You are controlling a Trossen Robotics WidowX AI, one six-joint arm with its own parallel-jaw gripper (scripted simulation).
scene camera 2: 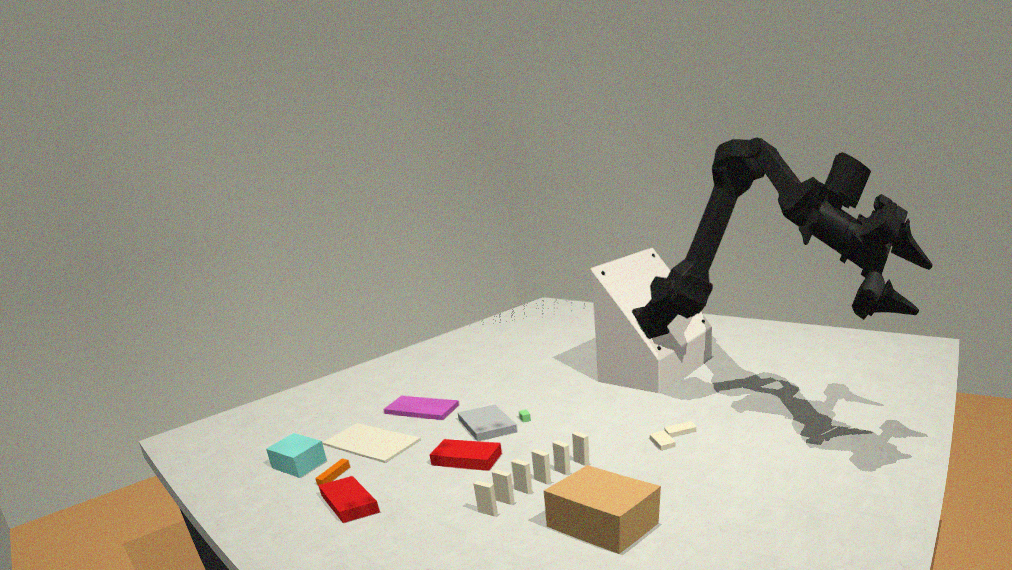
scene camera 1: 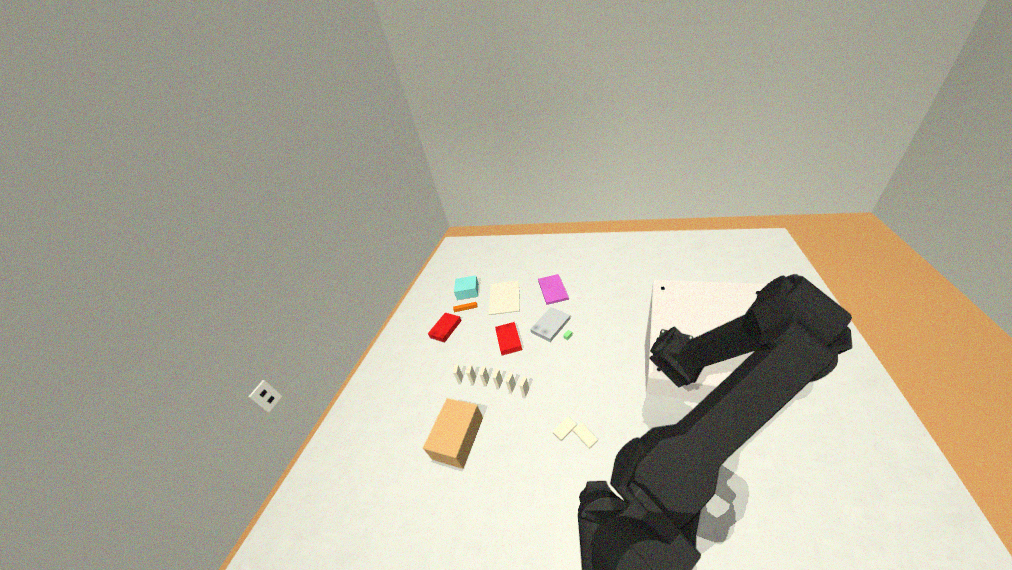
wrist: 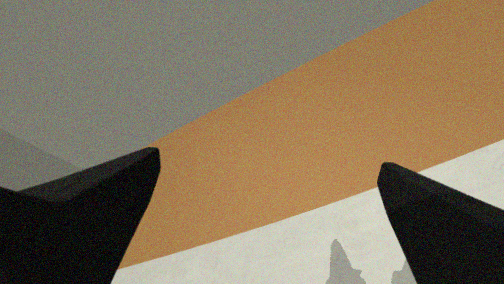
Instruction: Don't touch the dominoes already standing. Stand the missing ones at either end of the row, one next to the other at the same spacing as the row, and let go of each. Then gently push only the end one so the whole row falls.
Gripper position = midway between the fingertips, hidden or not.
The gripper (scene camera 2: 925, 289) is open, holding nothing. Also in view: a tan box (scene camera 2: 612, 511), a cyan block (scene camera 2: 296, 455), a magenta slab (scene camera 2: 420, 407), a grey slab (scene camera 2: 488, 422), a cream sheet (scene camera 2: 375, 443), a red block (scene camera 2: 476, 455) and a red block (scene camera 2: 348, 499).
The tan box also shows in scene camera 1 (scene camera 1: 455, 428). The grey slab shows as well in scene camera 1 (scene camera 1: 550, 324). The gripper also shows in the wrist view (wrist: 271, 166). The wrist view misses the tan box: it is out of frame. The wrist view misses the cyan block: it is out of frame.
